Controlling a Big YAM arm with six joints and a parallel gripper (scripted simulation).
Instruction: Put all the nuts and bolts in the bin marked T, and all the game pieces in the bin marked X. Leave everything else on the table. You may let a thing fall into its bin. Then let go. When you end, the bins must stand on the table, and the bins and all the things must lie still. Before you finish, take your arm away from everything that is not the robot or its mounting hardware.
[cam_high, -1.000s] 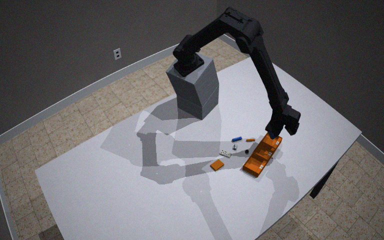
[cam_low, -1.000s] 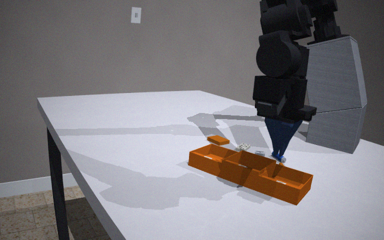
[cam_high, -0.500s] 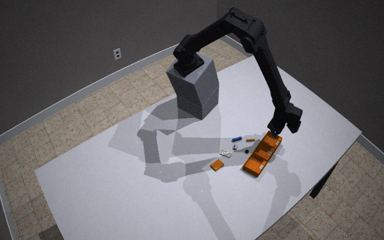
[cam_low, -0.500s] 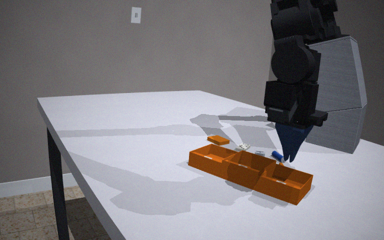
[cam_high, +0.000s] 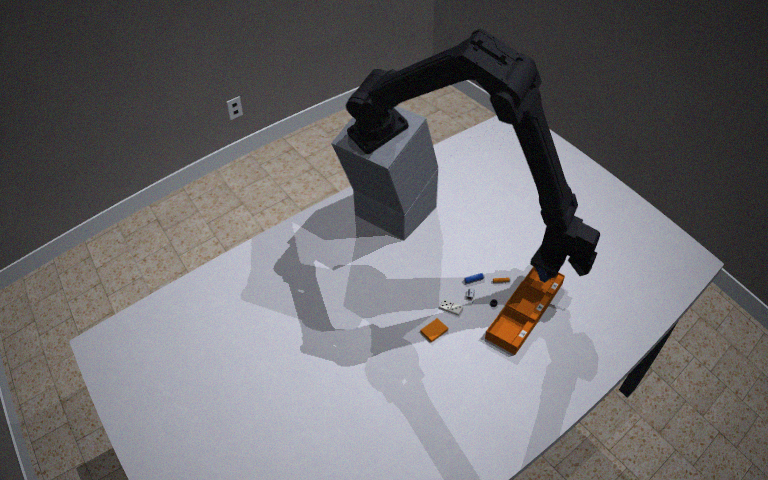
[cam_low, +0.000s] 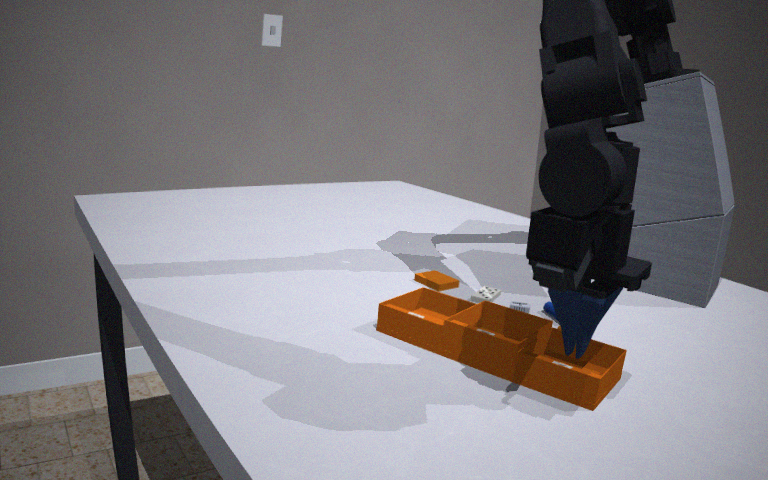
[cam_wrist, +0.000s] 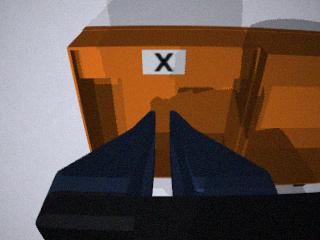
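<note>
Right now my hand is 3 cm past the black fastener, 13 cm to the left of it and 3 cm above it. The rest, counted from my hand: blue battery: 12 cm behind, 12 cm to the right, 3 cm below; orange three-part bin row: 3 cm ahead, 8 cm to the right, 2 cm below; small orange stick: 8 cm behind, 7 cm to the right, 3 cm below.
</note>
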